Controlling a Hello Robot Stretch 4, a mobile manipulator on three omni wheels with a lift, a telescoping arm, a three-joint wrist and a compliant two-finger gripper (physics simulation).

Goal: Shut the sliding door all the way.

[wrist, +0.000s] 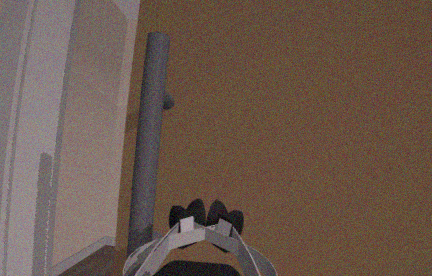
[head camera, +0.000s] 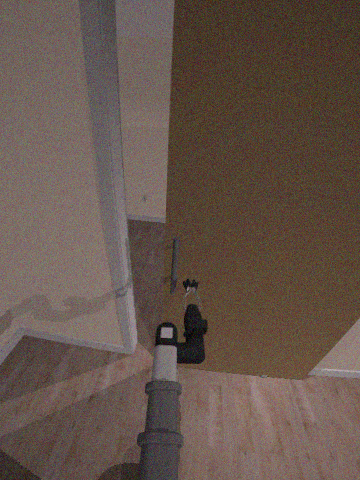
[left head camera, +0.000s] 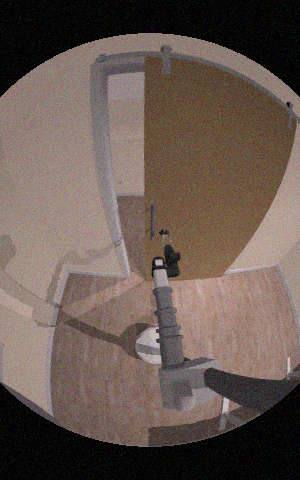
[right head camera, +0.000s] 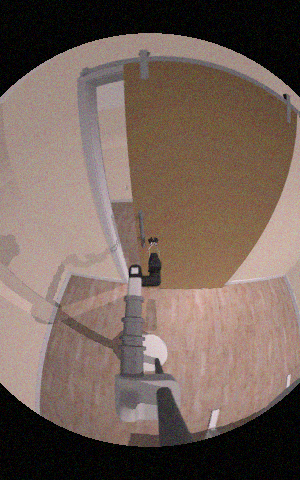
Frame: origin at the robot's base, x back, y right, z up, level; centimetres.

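Seen in the pictures: gripper, fingertip midpoint: (wrist: pixel 206 215) (head camera: pixel 190 280) (left head camera: pixel 163 229) (right head camera: pixel 152 237); robot's base at its link origin: (left head camera: pixel 155 344) (right head camera: pixel 146 351).
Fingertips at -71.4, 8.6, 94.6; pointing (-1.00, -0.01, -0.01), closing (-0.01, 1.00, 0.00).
Observation:
Offsets run from my fingertips to a thing's top centre, as dx, dy, dz. "spot": to the spot under its first point. Level surfaces: height alone.
The brown sliding door (head camera: pixel 265 175) (left head camera: pixel 215 165) (right head camera: pixel 205 165) (wrist: pixel 300 125) stands partly open, with a gap between its left edge and the grey door frame (head camera: pixel 102 100) (left head camera: pixel 100 130) (right head camera: pixel 91 140) (wrist: pixel 50 75). A grey vertical bar handle {spot: -2.2, -6.9, +8.4} (head camera: pixel 175 260) (left head camera: pixel 153 220) (right head camera: pixel 141 227) (wrist: pixel 148 135) is fixed near the door's left edge. My gripper (head camera: pixel 190 285) (left head camera: pixel 164 232) (right head camera: pixel 153 241) (wrist: pixel 206 215) is shut and empty, its fingertips together. It is in front of the door, just right of the handle's lower part. The handle's lower end is partly hidden behind a finger in the wrist view.
Through the gap show a pale wall (head camera: pixel 145 125) and wood floor {dz -97.3} (head camera: pixel 146 260) beyond. A hanger bracket {spot: -8.1, -1.7, +103.5} (left head camera: pixel 166 60) (right head camera: pixel 144 65) holds the door on the overhead rail. Pale wall (head camera: pixel 45 175) stands left of the frame. My telescoping arm (head camera: pixel 162 410) reaches toward the door.

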